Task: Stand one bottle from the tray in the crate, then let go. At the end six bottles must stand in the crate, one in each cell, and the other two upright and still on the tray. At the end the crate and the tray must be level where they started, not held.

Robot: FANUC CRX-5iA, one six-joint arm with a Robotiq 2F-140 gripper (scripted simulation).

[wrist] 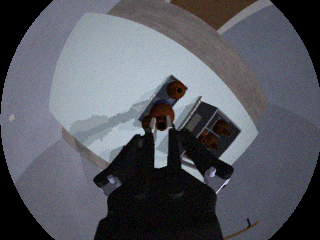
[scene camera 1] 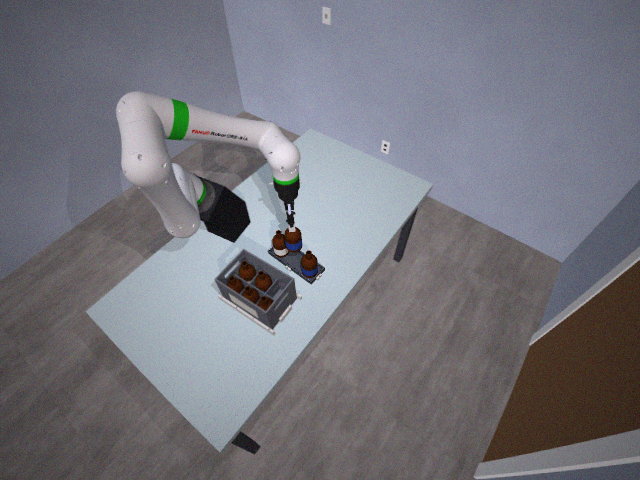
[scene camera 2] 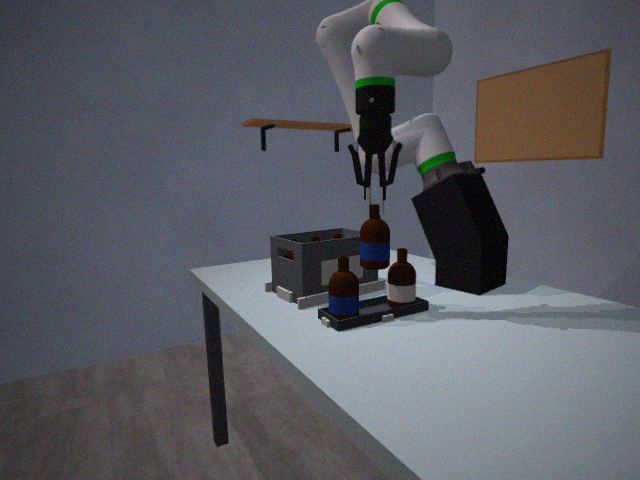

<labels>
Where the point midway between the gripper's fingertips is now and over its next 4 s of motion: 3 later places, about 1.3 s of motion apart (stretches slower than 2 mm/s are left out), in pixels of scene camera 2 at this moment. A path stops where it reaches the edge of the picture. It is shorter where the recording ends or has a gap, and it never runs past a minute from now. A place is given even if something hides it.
My gripper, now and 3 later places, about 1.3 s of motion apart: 374,214; 375,203; 375,194; 373,188
</labels>
